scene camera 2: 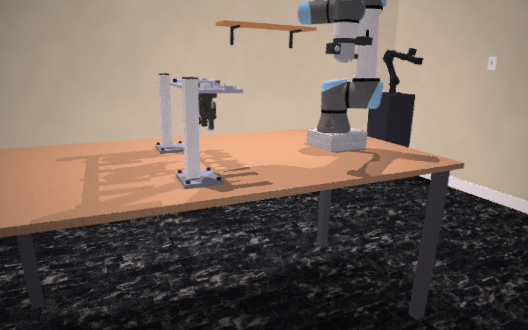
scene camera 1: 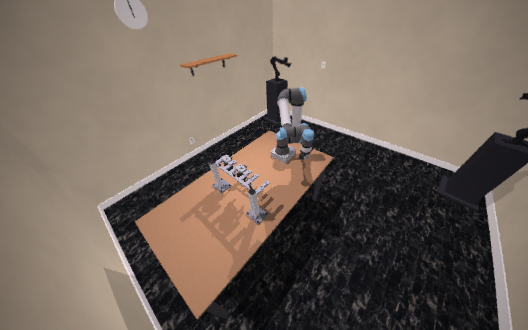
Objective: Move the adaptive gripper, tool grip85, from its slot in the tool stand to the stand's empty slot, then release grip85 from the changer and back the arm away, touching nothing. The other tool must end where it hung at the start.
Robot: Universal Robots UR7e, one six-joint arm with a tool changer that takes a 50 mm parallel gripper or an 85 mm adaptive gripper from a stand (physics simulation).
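Pixels of known places: hand, its tool point: (scene camera 2: 343, 59); arm's base, origin of its link: (scene camera 2: 333, 130) (scene camera 1: 282, 150).
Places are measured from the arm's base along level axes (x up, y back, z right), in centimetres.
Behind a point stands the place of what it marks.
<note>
The tool stand (scene camera 1: 254, 204) {x 12.5, y -71.2, z -36.8 cm} (scene camera 2: 191, 130) {x 8.9, y -70.3, z -35.7 cm} has two white posts and a pale slotted rail on top. Dark tools (scene camera 2: 207, 111) {x 11.8, y -61.2, z -14.6 cm} hang under the rail in the scene camera 2 view, fingers down. They overlap, so I cannot tell which is grip85, which slot each hangs in, or whether their fingers are open. The empty slot cannot be made out. The arm's wrist (scene camera 1: 305, 149) {x 40.2, y -26.7, z -43.7 cm} (scene camera 2: 344, 50) {x 33.3, y -25.1, z -44.6 cm} is beside its base, well apart from the stand. A dark bracket surrounds the wrist, and I see no gripper fingers on it.
The arm base (scene camera 1: 283, 154) {x 1.4, y -4.9, z -6.0 cm} (scene camera 2: 336, 140) {x -2.3, y -4.6, z -10.6 cm} stands on the orange table (scene camera 1: 175, 250) {x -7.2, y -128.5, z -15.1 cm} (scene camera 2: 280, 150) {x -7.2, y -27.3, z -2.7 cm}. A dark pedestal (scene camera 1: 276, 97) (scene camera 2: 391, 117) with a small black arm stands behind the table. An orange shelf (scene camera 1: 209, 61) (scene camera 2: 265, 25) is on the wall.
</note>
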